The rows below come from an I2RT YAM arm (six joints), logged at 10 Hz.
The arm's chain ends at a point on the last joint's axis. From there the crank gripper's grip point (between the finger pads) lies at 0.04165 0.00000 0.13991 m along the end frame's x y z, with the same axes.
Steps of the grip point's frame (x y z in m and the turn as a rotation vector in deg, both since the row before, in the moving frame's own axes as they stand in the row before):
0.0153 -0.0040 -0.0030 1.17 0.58 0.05
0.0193 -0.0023 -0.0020 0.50 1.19 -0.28
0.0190 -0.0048 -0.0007 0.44 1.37 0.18
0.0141 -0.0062 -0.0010 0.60 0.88 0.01
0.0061 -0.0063 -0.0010 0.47 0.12 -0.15
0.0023 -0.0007 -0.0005 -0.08 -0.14 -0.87
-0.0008 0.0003 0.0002 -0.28 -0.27 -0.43
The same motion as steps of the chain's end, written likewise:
0.0139 -0.0012 -0.0025 1.17 0.58 0.05
0.0164 -0.0009 -0.0011 0.50 1.19 -0.28
0.0157 -0.0039 0.0003 0.44 1.37 0.18
0.0120 -0.0047 -0.0003 0.60 0.88 0.01
0.0058 -0.0050 -0.0009 0.47 0.12 -0.15
0.0026 -0.0003 -0.0006 -0.08 -0.14 -0.87
-0.0001 -0.0001 0.0000 -0.28 -0.27 -0.43

